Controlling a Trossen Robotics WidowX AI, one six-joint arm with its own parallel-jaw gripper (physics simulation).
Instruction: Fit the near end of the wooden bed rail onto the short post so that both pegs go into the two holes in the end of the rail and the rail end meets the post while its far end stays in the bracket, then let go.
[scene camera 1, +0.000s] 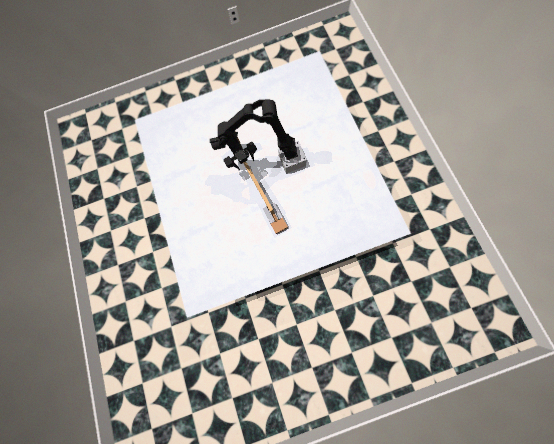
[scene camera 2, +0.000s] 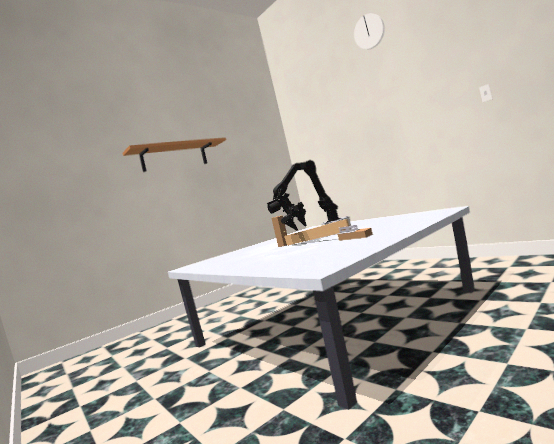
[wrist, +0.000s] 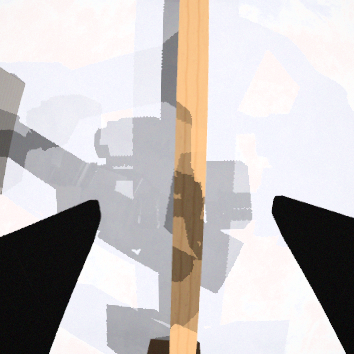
Observation:
My gripper (wrist: 187, 206) is open, holding nothing. Also in view: a wooden bed rail (wrist: 192, 61).

